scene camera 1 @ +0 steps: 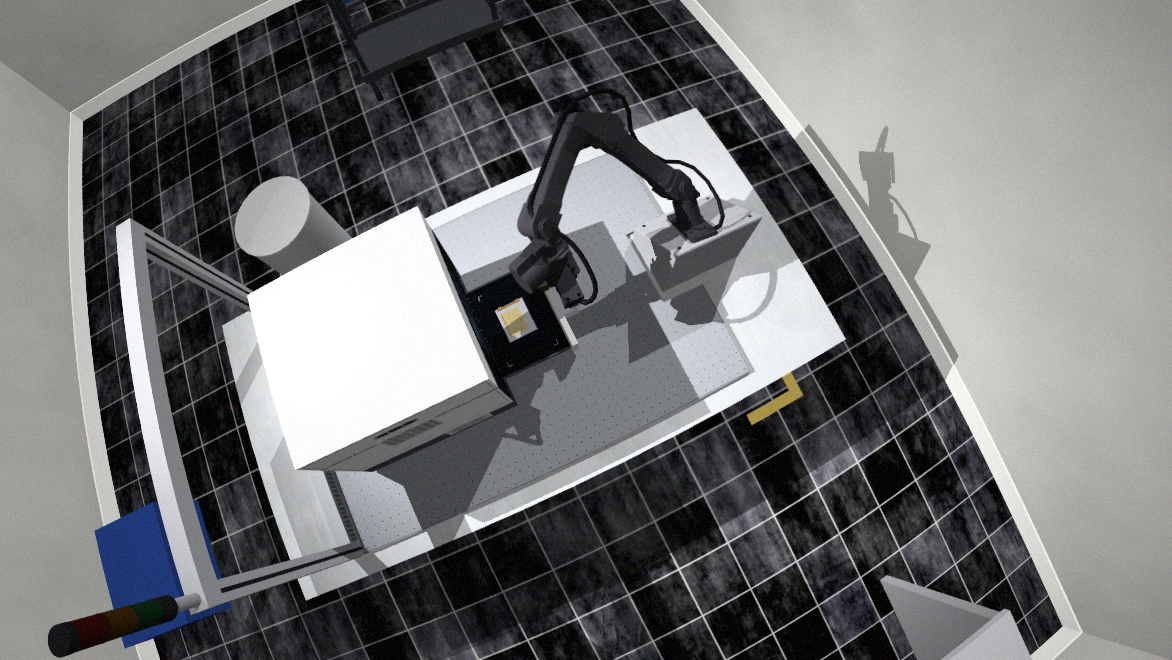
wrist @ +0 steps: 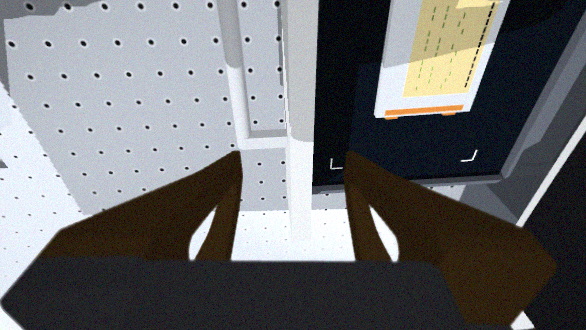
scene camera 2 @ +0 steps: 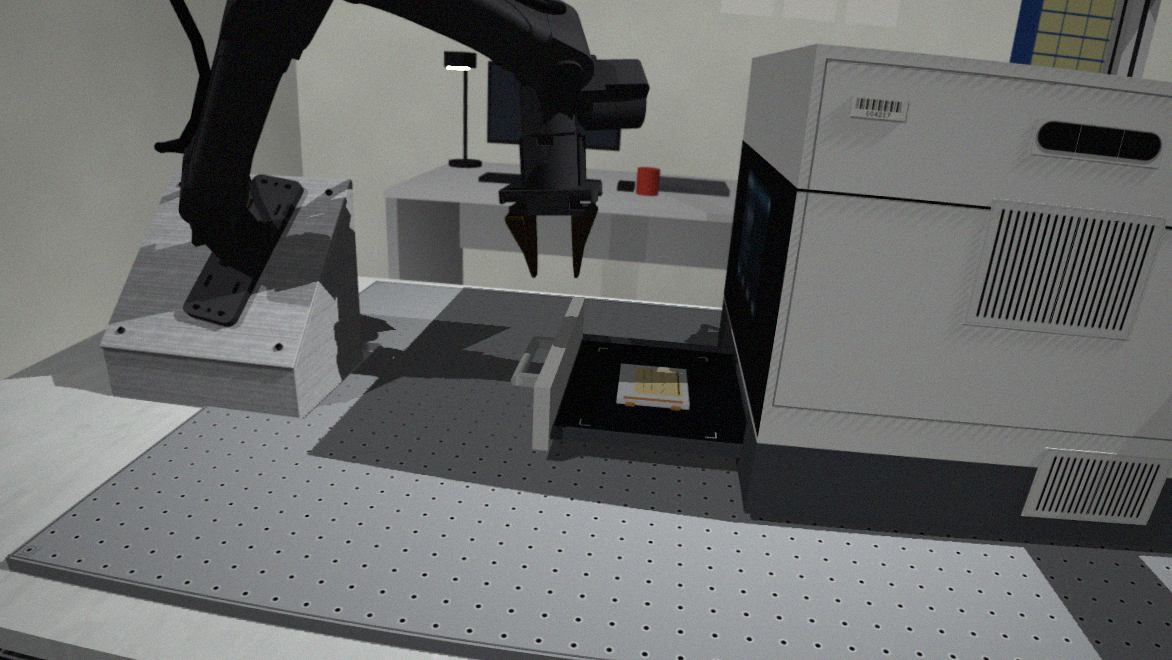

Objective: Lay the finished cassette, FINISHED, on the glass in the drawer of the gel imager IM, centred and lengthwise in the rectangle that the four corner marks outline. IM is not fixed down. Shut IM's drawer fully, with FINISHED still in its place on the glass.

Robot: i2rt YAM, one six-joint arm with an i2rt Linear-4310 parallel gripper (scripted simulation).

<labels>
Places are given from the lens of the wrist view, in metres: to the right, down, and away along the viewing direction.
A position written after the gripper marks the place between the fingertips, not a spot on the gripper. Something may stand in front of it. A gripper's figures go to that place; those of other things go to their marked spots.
gripper [wrist: 293, 163]: 0.00, 0.00, 0.13
gel imager [wrist: 548, 214]: 0.20, 0.04, 0.25
finished cassette [wrist: 431, 64]: 0.10, -0.08, 0.23
The marked spots on the gel imager and the finished cassette are 0.15 m apart.
</labels>
